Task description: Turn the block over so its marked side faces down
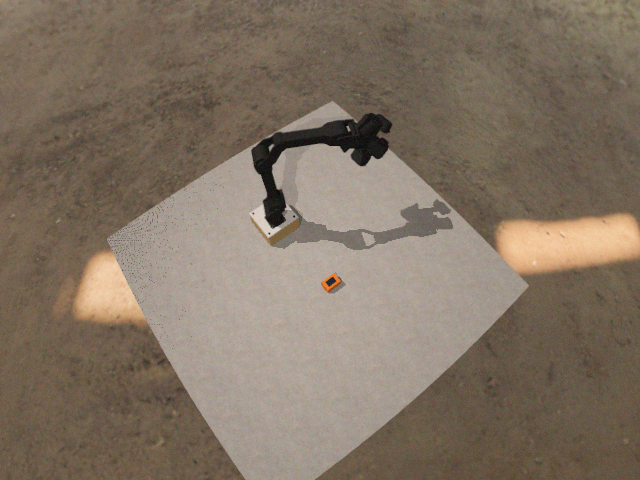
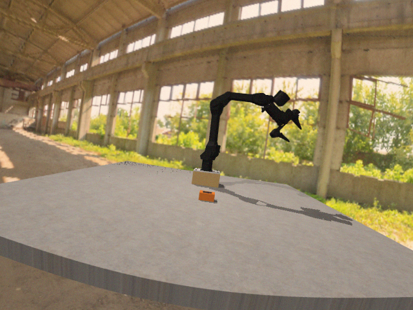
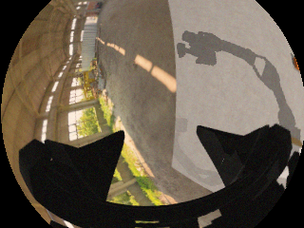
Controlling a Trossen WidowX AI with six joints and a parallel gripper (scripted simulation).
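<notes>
My gripper tip is 25 cm short of the orange block, 39 cm to the left of it and 31 cm above it.
</notes>
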